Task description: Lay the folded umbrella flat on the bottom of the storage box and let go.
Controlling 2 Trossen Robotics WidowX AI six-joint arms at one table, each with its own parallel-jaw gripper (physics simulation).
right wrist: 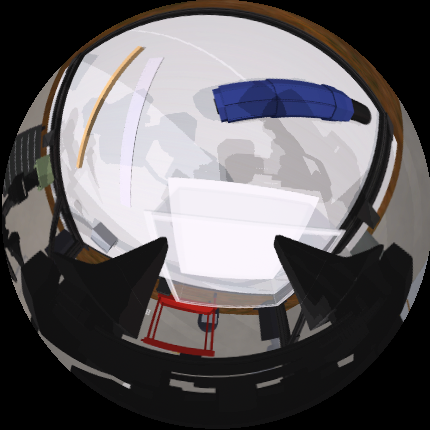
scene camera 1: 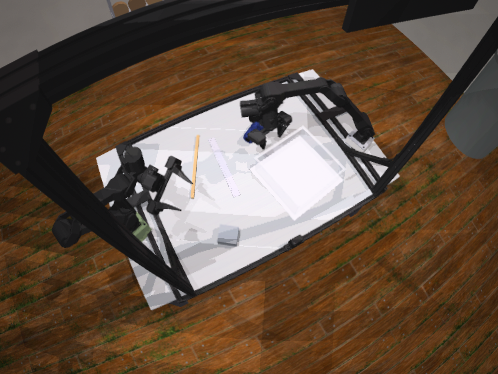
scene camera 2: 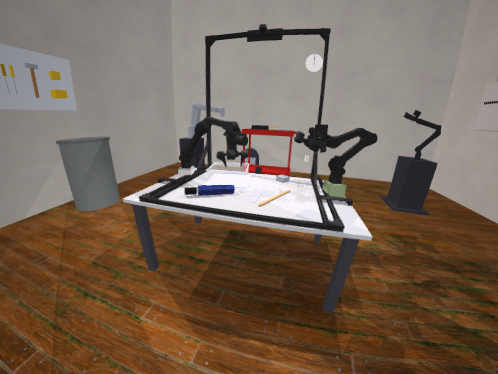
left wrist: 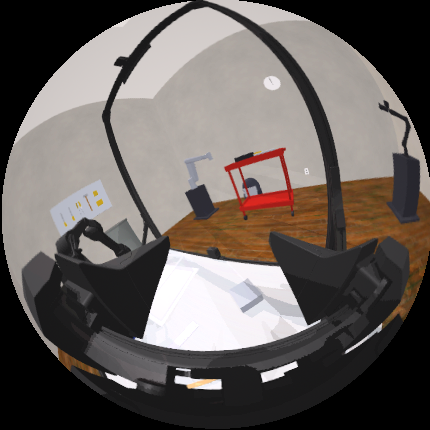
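The folded umbrella (scene camera 1: 253, 131) (scene camera 2: 216, 189) (right wrist: 285, 100) is blue with a black end and lies on the table outside the storage box; my right arm partly hides it in scene camera 1. The clear, pale-walled storage box (scene camera 1: 300, 172) (left wrist: 172, 295) (right wrist: 230, 250) stands on the table near my right arm, and no umbrella lies in it. My right gripper (scene camera 1: 271, 140) (right wrist: 221, 241) is open and empty, above the table between umbrella and box. My left gripper (scene camera 1: 185, 196) (left wrist: 219, 239) is open and empty, at the left of scene camera 1, far from both.
An orange stick (scene camera 1: 195, 167) (scene camera 2: 274, 197) (right wrist: 102, 107) and a pale lilac strip (scene camera 1: 225, 167) (right wrist: 132, 135) lie between the arms. A grey block (scene camera 1: 228, 235) (scene camera 2: 283, 178) (left wrist: 246, 295) (right wrist: 104, 236) stands farther off. Black frame bars edge the table.
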